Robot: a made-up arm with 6 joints. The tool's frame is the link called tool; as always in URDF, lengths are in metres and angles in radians. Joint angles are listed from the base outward.
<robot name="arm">
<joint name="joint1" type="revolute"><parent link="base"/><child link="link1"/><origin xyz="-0.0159 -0.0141 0.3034" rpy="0 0 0"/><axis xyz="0 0 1"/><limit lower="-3.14" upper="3.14"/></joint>
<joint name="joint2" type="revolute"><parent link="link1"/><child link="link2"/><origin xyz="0.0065 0.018 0.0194" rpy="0 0 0"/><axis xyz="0 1 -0.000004"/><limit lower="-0.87" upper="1.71"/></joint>
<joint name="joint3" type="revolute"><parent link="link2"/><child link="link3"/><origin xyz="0.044 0.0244 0.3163" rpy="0 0 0"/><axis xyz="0 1 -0.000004"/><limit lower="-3.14" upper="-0.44"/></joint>
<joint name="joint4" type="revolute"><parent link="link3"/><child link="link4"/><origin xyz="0.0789 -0.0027 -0.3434" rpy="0 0 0"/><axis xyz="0 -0.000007 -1"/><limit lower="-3.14" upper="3.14"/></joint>
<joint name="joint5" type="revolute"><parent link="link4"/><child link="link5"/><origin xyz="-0.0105 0.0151 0.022" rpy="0 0 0"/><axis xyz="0 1 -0.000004"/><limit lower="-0.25" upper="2.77"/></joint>
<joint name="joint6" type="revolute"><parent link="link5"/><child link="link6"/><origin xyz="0.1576 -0.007 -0.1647" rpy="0 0 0"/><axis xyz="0 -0.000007 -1"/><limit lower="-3.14" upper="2.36"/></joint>
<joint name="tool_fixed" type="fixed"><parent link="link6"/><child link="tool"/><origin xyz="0.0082 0.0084 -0.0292" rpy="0 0 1.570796"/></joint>
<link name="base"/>
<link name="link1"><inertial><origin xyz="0.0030 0.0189 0.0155"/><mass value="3.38"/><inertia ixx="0.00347" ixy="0" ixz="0" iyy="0.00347" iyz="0" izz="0.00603"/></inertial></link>
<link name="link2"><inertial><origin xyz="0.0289 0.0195 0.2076"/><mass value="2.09"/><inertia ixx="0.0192" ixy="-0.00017" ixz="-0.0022" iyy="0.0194" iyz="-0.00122" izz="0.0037"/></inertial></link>
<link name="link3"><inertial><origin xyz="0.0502 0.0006 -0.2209"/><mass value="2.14"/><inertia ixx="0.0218" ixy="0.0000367" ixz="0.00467" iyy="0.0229" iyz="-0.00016" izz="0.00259"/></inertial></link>
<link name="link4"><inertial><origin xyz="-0.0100 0.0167 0.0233"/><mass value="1.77"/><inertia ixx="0.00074" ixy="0" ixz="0" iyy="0.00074" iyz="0" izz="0.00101"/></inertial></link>
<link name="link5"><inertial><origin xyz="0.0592 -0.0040 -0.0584"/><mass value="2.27"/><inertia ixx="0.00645" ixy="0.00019" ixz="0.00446" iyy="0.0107" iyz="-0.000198" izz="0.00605"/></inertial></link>
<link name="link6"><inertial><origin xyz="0.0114 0.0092 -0.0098"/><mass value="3.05"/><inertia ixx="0.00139" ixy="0" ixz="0" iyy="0.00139" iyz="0" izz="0.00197"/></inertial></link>
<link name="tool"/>
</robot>
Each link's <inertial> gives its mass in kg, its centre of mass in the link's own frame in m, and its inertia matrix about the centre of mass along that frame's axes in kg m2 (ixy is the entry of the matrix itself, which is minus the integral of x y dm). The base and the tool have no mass. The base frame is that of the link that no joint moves.
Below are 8 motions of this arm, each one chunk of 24 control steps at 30 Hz.
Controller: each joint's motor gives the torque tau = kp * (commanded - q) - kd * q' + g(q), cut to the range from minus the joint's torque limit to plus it. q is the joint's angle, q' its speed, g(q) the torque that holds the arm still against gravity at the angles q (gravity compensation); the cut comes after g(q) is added. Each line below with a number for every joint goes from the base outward.
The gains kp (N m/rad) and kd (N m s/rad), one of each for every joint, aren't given. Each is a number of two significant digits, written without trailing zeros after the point. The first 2 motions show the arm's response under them.
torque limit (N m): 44 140 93 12 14 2.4
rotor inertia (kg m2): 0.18 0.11 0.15 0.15 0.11 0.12
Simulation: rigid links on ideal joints. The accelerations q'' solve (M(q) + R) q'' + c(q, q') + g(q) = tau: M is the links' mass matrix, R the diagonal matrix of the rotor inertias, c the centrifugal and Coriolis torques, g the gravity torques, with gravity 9.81 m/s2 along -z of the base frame. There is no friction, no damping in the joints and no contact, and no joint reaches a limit. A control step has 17 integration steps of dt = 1/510 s. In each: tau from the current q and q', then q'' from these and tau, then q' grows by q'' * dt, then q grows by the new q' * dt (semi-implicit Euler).
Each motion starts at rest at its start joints. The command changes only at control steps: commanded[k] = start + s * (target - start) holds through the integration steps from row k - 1 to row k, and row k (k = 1, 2, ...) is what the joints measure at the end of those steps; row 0 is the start. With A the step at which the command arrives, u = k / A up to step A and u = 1 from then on. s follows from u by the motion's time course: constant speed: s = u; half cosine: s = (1 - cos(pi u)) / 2; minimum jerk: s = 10 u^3 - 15 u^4 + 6 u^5; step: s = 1 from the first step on.
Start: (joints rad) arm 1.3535 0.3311 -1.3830 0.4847 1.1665 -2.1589
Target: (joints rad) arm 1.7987 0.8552 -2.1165 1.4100 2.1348 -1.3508
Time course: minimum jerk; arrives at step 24
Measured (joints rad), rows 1 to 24:
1: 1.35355 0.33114 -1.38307 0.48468 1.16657 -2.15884
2: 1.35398 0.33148 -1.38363 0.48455 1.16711 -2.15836
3: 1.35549 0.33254 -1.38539 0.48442 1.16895 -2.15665
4: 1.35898 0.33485 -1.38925 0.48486 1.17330 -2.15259
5: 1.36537 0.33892 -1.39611 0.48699 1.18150 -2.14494
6: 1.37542 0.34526 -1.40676 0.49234 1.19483 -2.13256
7: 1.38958 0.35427 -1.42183 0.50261 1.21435 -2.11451
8: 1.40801 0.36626 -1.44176 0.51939 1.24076 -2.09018
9: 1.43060 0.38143 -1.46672 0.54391 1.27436 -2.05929
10: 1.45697 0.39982 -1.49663 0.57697 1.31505 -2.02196
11: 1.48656 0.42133 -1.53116 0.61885 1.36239 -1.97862
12: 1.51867 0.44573 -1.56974 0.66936 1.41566 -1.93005
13: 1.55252 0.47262 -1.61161 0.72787 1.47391 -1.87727
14: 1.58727 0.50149 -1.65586 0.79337 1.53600 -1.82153
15: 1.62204 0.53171 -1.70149 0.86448 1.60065 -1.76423
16: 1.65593 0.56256 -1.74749 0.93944 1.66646 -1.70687
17: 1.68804 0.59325 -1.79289 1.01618 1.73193 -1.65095
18: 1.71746 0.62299 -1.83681 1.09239 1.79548 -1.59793
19: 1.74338 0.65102 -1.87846 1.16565 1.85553 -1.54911
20: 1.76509 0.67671 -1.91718 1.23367 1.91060 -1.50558
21: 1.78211 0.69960 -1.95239 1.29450 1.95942 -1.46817
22: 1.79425 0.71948 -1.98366 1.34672 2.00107 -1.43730
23: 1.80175 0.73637 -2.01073 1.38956 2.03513 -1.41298
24: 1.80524 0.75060 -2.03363 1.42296 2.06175 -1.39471
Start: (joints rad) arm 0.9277 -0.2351 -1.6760 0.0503 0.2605 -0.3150
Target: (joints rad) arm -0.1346 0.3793 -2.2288 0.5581 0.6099 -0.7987
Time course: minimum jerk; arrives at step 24
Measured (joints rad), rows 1 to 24:
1: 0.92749 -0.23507 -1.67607 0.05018 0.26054 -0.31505
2: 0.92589 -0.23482 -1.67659 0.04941 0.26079 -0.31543
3: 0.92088 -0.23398 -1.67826 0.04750 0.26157 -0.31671
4: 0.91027 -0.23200 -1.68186 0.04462 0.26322 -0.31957
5: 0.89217 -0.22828 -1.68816 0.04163 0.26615 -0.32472
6: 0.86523 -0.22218 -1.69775 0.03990 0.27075 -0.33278
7: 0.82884 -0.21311 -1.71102 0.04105 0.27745 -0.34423
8: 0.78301 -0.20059 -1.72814 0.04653 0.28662 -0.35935
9: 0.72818 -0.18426 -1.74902 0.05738 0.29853 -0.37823
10: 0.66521 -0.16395 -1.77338 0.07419 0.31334 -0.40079
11: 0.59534 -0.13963 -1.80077 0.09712 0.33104 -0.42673
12: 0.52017 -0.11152 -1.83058 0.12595 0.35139 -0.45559
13: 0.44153 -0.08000 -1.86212 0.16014 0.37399 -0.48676
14: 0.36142 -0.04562 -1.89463 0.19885 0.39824 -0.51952
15: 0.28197 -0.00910 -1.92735 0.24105 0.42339 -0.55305
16: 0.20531 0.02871 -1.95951 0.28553 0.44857 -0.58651
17: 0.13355 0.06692 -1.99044 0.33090 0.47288 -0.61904
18: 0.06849 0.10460 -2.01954 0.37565 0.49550 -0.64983
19: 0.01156 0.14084 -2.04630 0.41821 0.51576 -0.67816
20: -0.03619 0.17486 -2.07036 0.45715 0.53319 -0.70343
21: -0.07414 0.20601 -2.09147 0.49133 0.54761 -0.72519
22: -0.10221 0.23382 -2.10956 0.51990 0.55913 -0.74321
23: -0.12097 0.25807 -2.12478 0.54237 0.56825 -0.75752
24: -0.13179 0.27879 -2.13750 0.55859 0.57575 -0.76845
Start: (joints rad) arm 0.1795 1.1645 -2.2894 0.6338 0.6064 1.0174
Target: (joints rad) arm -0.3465 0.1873 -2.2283 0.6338 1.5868 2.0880
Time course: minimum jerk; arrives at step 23
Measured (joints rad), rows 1 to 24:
1: 0.17944 1.16443 -2.28935 0.63378 0.60657 1.01749
2: 0.17898 1.16393 -2.28898 0.63360 0.60786 1.01824
3: 0.17733 1.16230 -2.28790 0.63305 0.61195 1.02088
4: 0.17339 1.15870 -2.28571 0.63194 0.62068 1.02708
5: 0.16593 1.15221 -2.28208 0.63026 0.63564 1.03866
6: 0.15382 1.14194 -2.27686 0.62820 0.65791 1.05727
7: 0.13623 1.12712 -2.27005 0.62615 0.68799 1.08418
8: 0.11270 1.10712 -2.26185 0.62453 0.72583 1.12018
9: 0.08327 1.08151 -2.25264 0.62365 0.77086 1.16551
10: 0.04835 1.05008 -2.24292 0.62353 0.82213 1.21982
11: 0.00880 1.01285 -2.23328 0.62386 0.87838 1.28225
12: -0.03420 0.97008 -2.22437 0.62407 0.93811 1.35146
13: -0.07922 0.92225 -2.21680 0.62344 0.99978 1.42573
14: -0.12472 0.87008 -2.21115 0.62136 1.06184 1.50304
15: -0.16912 0.81450 -2.20785 0.61747 1.12282 1.58127
16: -0.21091 0.75661 -2.20714 0.61175 1.18140 1.65822
17: -0.24869 0.69766 -2.20908 0.60453 1.23645 1.73180
18: -0.28128 0.63898 -2.21353 0.59646 1.28702 1.80008
19: -0.30781 0.58192 -2.22013 0.58849 1.33245 1.86145
20: -0.32778 0.52774 -2.22837 0.58178 1.37229 1.91465
21: -0.34124 0.47754 -2.23763 0.57763 1.40641 1.95893
22: -0.34877 0.43213 -2.24718 0.57727 1.43500 1.99413
23: -0.35159 0.39189 -2.25624 0.58171 1.45873 2.02083
24: -0.35139 0.35677 -2.26409 0.59138 1.47867 2.04034

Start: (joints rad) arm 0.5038 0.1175 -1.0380 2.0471 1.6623 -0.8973
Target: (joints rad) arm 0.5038 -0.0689 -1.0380 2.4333 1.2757 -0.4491
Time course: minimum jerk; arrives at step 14
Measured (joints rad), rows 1 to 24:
1: 0.50382 0.11744 -1.03797 2.04715 1.66212 -0.89713
2: 0.50393 0.11697 -1.03778 2.04753 1.66083 -0.89580
3: 0.50422 0.11557 -1.03726 2.04895 1.65683 -0.89137
4: 0.50470 0.11265 -1.03629 2.05250 1.64839 -0.88157
5: 0.50531 0.10778 -1.03483 2.05954 1.63416 -0.86451
6: 0.50595 0.10070 -1.03301 2.07151 1.61343 -0.83914
7: 0.50650 0.09140 -1.03102 2.08963 1.58630 -0.80554
8: 0.50683 0.08012 -1.02916 2.11464 1.55369 -0.76493
9: 0.50683 0.06728 -1.02776 2.14661 1.51725 -0.71948
10: 0.50645 0.05346 -1.02709 2.18478 1.47913 -0.67205
11: 0.50569 0.03934 -1.02733 2.22747 1.44172 -0.62581
12: 0.50463 0.02560 -1.02850 2.27224 1.40732 -0.58376
13: 0.50343 0.01282 -1.03047 2.31619 1.37773 -0.54822
14: 0.50230 0.00133 -1.03295 2.35648 1.35381 -0.52031
15: 0.50146 -0.00883 -1.03561 2.39096 1.33524 -0.49959
16: 0.50101 -0.01777 -1.03818 2.41842 1.32116 -0.48472
17: 0.50092 -0.02559 -1.04046 2.43863 1.31066 -0.47421
18: 0.50111 -0.03239 -1.04236 2.45205 1.30290 -0.46685
19: 0.50146 -0.03826 -1.04382 2.45967 1.29721 -0.46171
20: 0.50190 -0.04328 -1.04485 2.46270 1.29302 -0.45811
21: 0.50235 -0.04755 -1.04547 2.46238 1.28993 -0.45560
22: 0.50277 -0.05115 -1.04573 2.45986 1.28758 -0.45382
23: 0.50314 -0.05417 -1.04568 2.45608 1.28577 -0.45256
24: 0.50343 -0.05667 -1.04537 2.45181 1.28430 -0.45166

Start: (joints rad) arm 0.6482 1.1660 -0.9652 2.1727 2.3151 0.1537
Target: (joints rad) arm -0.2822 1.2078 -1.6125 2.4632 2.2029 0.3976
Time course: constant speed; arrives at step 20
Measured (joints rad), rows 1 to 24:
1: 0.63663 1.16704 -0.96716 2.15956 2.31386 0.15583
2: 0.61071 1.16893 -0.97244 2.13473 2.31085 0.16077
3: 0.57507 1.17121 -0.98168 2.10797 2.30672 0.16789
4: 0.53401 1.17356 -0.99512 2.08655 2.30208 0.17649
5: 0.49014 1.17580 -1.01263 2.07409 2.29726 0.18609
6: 0.44485 1.17784 -1.03388 2.07169 2.29235 0.19636
7: 0.39883 1.17967 -1.05839 2.07893 2.28736 0.20707
8: 0.35241 1.18130 -1.08564 2.09465 2.28224 0.21808
9: 0.30576 1.18276 -1.11515 2.11725 2.27699 0.22928
10: 0.25896 1.18405 -1.14642 2.14500 2.27162 0.24060
11: 0.21206 1.18520 -1.17902 2.17622 2.26618 0.25202
12: 0.16508 1.18623 -1.21256 2.20933 2.26070 0.26350
13: 0.11805 1.18716 -1.24671 2.24299 2.25523 0.27504
14: 0.07100 1.18804 -1.28118 2.27612 2.24981 0.28664
15: 0.02396 1.18889 -1.31575 2.30787 2.24443 0.29831
16: -0.02306 1.18975 -1.35025 2.33767 2.23911 0.31003
17: -0.07001 1.19065 -1.38455 2.36514 2.23381 0.32182
18: -0.11690 1.19163 -1.41857 2.39012 2.22852 0.33368
19: -0.16372 1.19270 -1.45227 2.41262 2.22322 0.34561
20: -0.21045 1.19390 -1.48562 2.43275 2.21787 0.35760
21: -0.24856 1.19426 -1.51543 2.46445 2.21225 0.36757
22: -0.27328 1.19404 -1.54051 2.51078 2.20770 0.37459
23: -0.28706 1.19346 -1.56119 2.56198 2.20498 0.37931
24: -0.29360 1.19269 -1.57801 2.60815 2.20408 0.38252

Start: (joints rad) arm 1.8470 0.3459 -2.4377 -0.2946 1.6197 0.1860
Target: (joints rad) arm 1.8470 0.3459 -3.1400 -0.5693 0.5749 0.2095
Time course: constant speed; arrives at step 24
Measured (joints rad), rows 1 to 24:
1: 1.84696 0.34701 -2.43976 -0.29505 1.61604 0.18598
2: 1.84689 0.34912 -2.44464 -0.29657 1.60567 0.18604
3: 1.84684 0.35176 -2.45265 -0.29948 1.58866 0.18627
4: 1.84681 0.35452 -2.46388 -0.30390 1.56586 0.18670
5: 1.84679 0.35713 -2.47822 -0.30986 1.53822 0.18729
6: 1.84677 0.35941 -2.49545 -0.31732 1.50664 0.18803
7: 1.84673 0.36124 -2.51528 -0.32618 1.47189 0.18888
8: 1.84667 0.36261 -2.53739 -0.33631 1.43463 0.18984
9: 1.84660 0.36350 -2.56143 -0.34752 1.39540 0.19086
10: 1.84651 0.36395 -2.58710 -0.35959 1.35466 0.19193
11: 1.84643 0.36399 -2.61410 -0.37230 1.31280 0.19304
12: 1.84635 0.36369 -2.64215 -0.38541 1.27009 0.19417
13: 1.84630 0.36308 -2.67104 -0.39870 1.22679 0.19531
14: 1.84626 0.36224 -2.70056 -0.41200 1.18308 0.19645
15: 1.84625 0.36121 -2.73054 -0.42517 1.13910 0.19758
16: 1.84626 0.36004 -2.76084 -0.43810 1.09496 0.19870
17: 1.84629 0.35878 -2.79135 -0.45073 1.05074 0.19981
18: 1.84633 0.35748 -2.82196 -0.46306 1.00650 0.20090
19: 1.84639 0.35615 -2.85262 -0.47510 0.96229 0.20197
20: 1.84644 0.35484 -2.88326 -0.48687 0.91814 0.20303
21: 1.84650 0.35357 -2.91384 -0.49841 0.87407 0.20408
22: 1.84656 0.35234 -2.94435 -0.50977 0.83009 0.20511
23: 1.84661 0.35118 -2.97476 -0.52099 0.78621 0.20614
24: 1.84666 0.35009 -3.00506 -0.53209 0.74242 0.20715

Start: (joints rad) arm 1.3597 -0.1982 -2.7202 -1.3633 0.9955 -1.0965
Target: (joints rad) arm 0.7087 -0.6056 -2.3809 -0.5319 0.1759 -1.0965
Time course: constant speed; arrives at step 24
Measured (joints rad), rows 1 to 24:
1: 1.34901 -0.20016 -2.71722 -1.36054 0.99124 -1.09652
2: 1.33173 -0.20394 -2.71185 -1.35288 0.98152 -1.09665
3: 1.31052 -0.20936 -2.70462 -1.33951 0.96668 -1.09682
4: 1.28696 -0.21625 -2.69594 -1.32059 0.94752 -1.09695
5: 1.26199 -0.22443 -2.68610 -1.29681 0.92486 -1.09703
6: 1.23617 -0.23375 -2.67536 -1.26912 0.89946 -1.09706
7: 1.20985 -0.24408 -2.66389 -1.23851 0.87195 -1.09704
8: 1.18321 -0.25528 -2.65186 -1.20587 0.84283 -1.09699
9: 1.15638 -0.26727 -2.63943 -1.17196 0.81249 -1.09693
10: 1.12944 -0.27996 -2.62671 -1.13732 0.78125 -1.09687
11: 1.10242 -0.29328 -2.61379 -1.10237 0.74932 -1.09681
12: 1.07537 -0.30715 -2.60075 -1.06735 0.71688 -1.09676
13: 1.04829 -0.32153 -2.58764 -1.03240 0.68404 -1.09672
14: 1.02119 -0.33636 -2.57451 -0.99756 0.65088 -1.09669
15: 0.99409 -0.35158 -2.56136 -0.96282 0.61748 -1.09667
16: 0.96698 -0.36714 -2.54821 -0.92815 0.58387 -1.09666
17: 0.93987 -0.38299 -2.53506 -0.89351 0.55009 -1.09664
18: 0.91276 -0.39910 -2.52191 -0.85884 0.51616 -1.09663
19: 0.88565 -0.41541 -2.50874 -0.82411 0.48212 -1.09662
20: 0.85854 -0.43191 -2.49555 -0.78931 0.44797 -1.09661
21: 0.83142 -0.44855 -2.48233 -0.75441 0.41375 -1.09660
22: 0.80430 -0.46531 -2.46908 -0.71943 0.37947 -1.09658
23: 0.77718 -0.48216 -2.45578 -0.68435 0.34515 -1.09656
24: 0.75006 -0.49909 -2.44244 -0.64921 0.31080 -1.09654

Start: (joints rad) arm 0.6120 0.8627 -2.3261 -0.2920 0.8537 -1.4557
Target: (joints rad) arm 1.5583 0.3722 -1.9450 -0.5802 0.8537 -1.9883
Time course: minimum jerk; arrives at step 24
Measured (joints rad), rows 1 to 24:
1: 0.61208 0.86267 -2.32606 -0.29207 0.85374 -1.45575
2: 0.61274 0.86241 -2.32572 -0.29267 0.85400 -1.45614
3: 0.61521 0.86158 -2.32467 -0.29466 0.85478 -1.45750
4: 0.62129 0.85977 -2.32237 -0.29908 0.85629 -1.46064
5: 0.63306 0.85654 -2.31827 -0.30670 0.85859 -1.46638
6: 0.65223 0.85152 -2.31189 -0.31763 0.86145 -1.47540
7: 0.67978 0.84437 -2.30287 -0.33136 0.86447 -1.48817
8: 0.71634 0.83486 -2.29104 -0.34730 0.86738 -1.50498
9: 0.76221 0.82284 -2.27640 -0.36485 0.86996 -1.52592
10: 0.81737 0.80825 -2.25910 -0.38345 0.87195 -1.55084
11: 0.88133 0.79116 -2.23942 -0.40239 0.87305 -1.57940
12: 0.95292 0.77171 -2.21770 -0.42079 0.87286 -1.61103
13: 1.03012 0.75009 -2.19438 -0.43752 0.87098 -1.64499
14: 1.11002 0.72655 -2.16995 -0.45152 0.86722 -1.68044
15: 1.18931 0.70136 -2.14499 -0.46219 0.86180 -1.71651
16: 1.26514 0.67483 -2.12019 -0.46994 0.85546 -1.75241
17: 1.33529 0.64741 -2.09622 -0.47573 0.84893 -1.78734
18: 1.39796 0.61962 -2.07370 -0.48049 0.84266 -1.82052
19: 1.45166 0.59204 -2.05318 -0.48489 0.83688 -1.85119
20: 1.49527 0.56526 -2.03509 -0.48931 0.83173 -1.87869
21: 1.52813 0.53986 -2.01980 -0.49397 0.82732 -1.90252
22: 1.55042 0.51634 -2.00751 -0.49918 0.82404 -1.92245
23: 1.56338 0.49505 -1.99815 -0.50540 0.82217 -1.93855
24: 1.56885 0.47615 -1.99136 -0.51282 0.82179 -1.95112

